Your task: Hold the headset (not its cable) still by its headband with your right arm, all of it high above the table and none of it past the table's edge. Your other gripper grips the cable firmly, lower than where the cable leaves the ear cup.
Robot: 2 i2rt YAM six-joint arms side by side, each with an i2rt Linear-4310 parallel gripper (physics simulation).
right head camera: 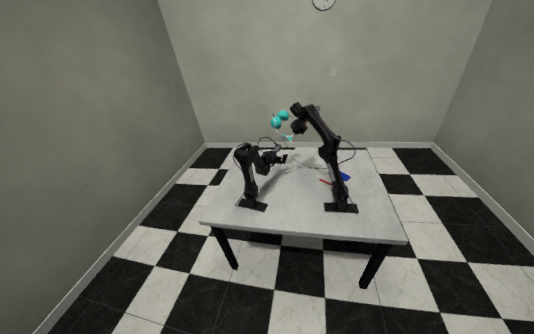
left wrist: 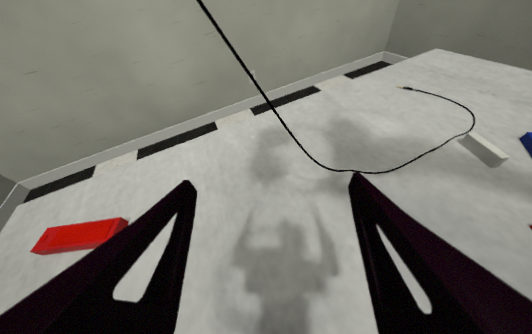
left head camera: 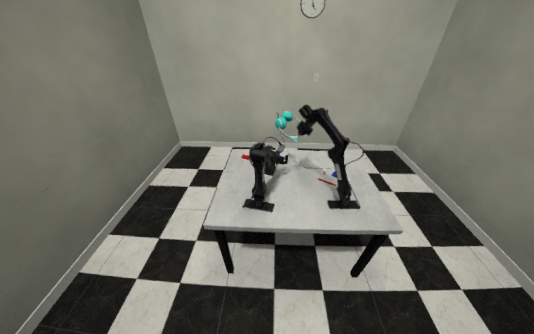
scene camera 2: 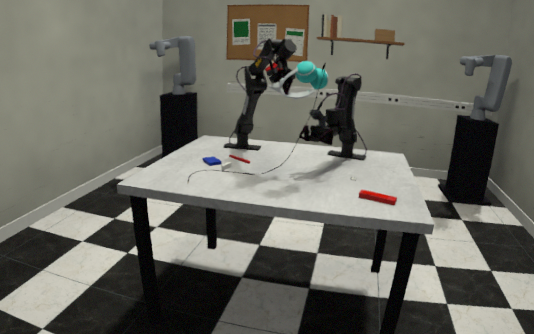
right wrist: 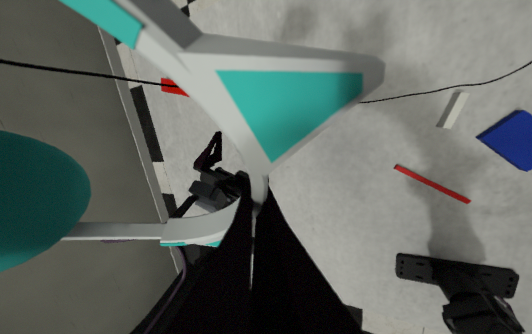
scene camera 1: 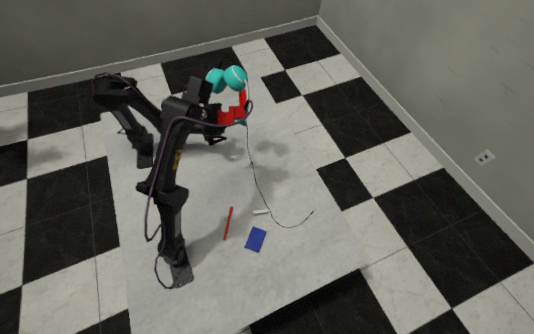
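Note:
The headset, with teal ear cups (left head camera: 281, 123) (right head camera: 276, 122) (scene camera 1: 235, 78) (scene camera 2: 306, 72) and a white and teal headband (right wrist: 300, 110), is high above the table. My right gripper is shut on the headband. The thin black cable (scene camera 1: 254, 172) (scene camera 2: 292, 152) (left wrist: 235, 55) (right wrist: 430, 92) hangs from the headset and curves along the table to its plug. My left gripper (left head camera: 286, 159) (right head camera: 285, 159) (scene camera 2: 304, 133) (left wrist: 267, 182) is open and empty, below the headset. In the left wrist view the cable passes beyond its fingertips, not between them. The right fingertips are hidden in scene camera 2.
On the white table (left head camera: 300, 220) (right head camera: 300, 224) (scene camera 2: 165, 187) lie a red block (scene camera 2: 377, 197) (left wrist: 80, 235), a blue block (scene camera 1: 255, 239) (scene camera 2: 211, 161), a thin red stick (scene camera 1: 228, 223) (right wrist: 432, 184) and a small white block (left wrist: 483, 149) (right wrist: 453, 109) beside the cable.

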